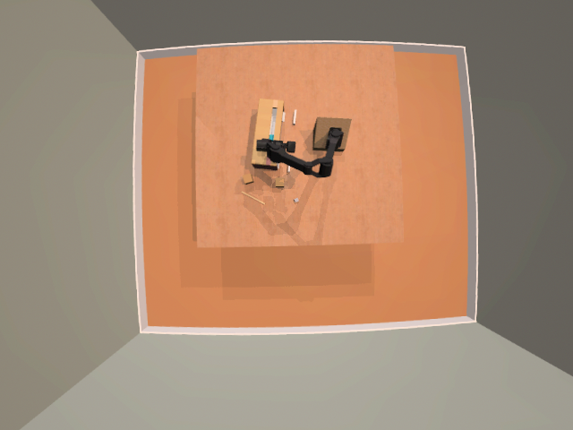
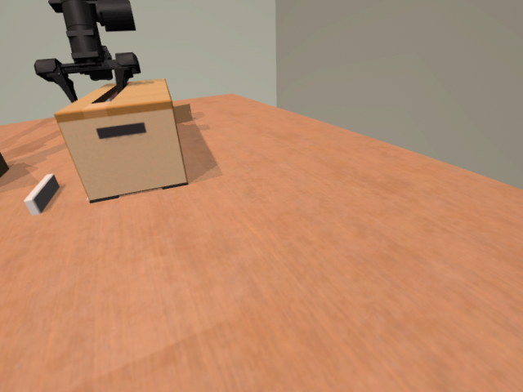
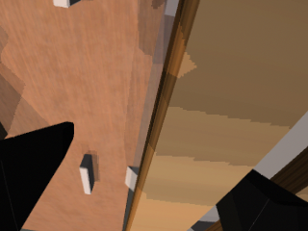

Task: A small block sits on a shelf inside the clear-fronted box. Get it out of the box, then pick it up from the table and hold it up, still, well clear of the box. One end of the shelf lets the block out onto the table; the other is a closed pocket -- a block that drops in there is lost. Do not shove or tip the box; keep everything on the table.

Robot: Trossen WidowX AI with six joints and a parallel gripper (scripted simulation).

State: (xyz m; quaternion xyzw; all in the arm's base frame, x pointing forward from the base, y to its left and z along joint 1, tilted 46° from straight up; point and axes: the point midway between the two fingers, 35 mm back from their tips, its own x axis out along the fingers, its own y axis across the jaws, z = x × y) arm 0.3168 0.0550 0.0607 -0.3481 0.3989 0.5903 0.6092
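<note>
Now: gripper tip 40 mm short of the teal block and 40 mm to the left of it. The rest, counted from my gripper tip: thin stick (150 mm ahead, 300 mm to the left, 90 mm below); tiny grey cube (110 mm behind, 310 mm to the left, 80 mm below); tan box (30 mm ahead, 60 mm to the right, 30 mm below).
</note>
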